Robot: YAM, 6 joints.
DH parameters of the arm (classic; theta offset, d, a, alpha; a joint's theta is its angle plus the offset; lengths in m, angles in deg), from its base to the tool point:
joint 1: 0 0.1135 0.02 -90
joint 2: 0 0 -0.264 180
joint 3: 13.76 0 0.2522 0
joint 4: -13.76 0 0.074 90
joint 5: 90 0 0 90
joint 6: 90 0.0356 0 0
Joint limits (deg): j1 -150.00..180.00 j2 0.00..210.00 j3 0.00..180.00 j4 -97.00..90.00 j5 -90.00..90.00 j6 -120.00..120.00
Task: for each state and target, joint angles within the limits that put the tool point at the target. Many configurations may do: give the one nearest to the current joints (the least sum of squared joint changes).
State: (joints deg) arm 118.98 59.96 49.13 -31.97 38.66 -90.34
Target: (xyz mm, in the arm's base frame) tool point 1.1 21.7 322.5
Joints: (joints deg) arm 125.47 9.50 47.62 -56.09 22.27 -90.34
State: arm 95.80 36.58 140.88 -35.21 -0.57 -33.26
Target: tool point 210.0 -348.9 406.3
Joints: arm 120.89 6.20 133.32 -53.49 1.74 -33.26
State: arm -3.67 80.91 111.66 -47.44 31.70 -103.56
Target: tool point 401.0 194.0 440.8
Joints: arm 27.88 112.10 125.26 -30.48 26.76 -103.56
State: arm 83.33 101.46 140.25 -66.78 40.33 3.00
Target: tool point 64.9 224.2 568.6
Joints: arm 79.62 91.40 141.44 -70.44 41.21 3.00
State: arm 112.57 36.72 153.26 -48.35 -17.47 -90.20
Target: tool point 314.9 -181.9 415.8
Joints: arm 151.35 11.90 137.93 -74.42 -14.09 -90.20
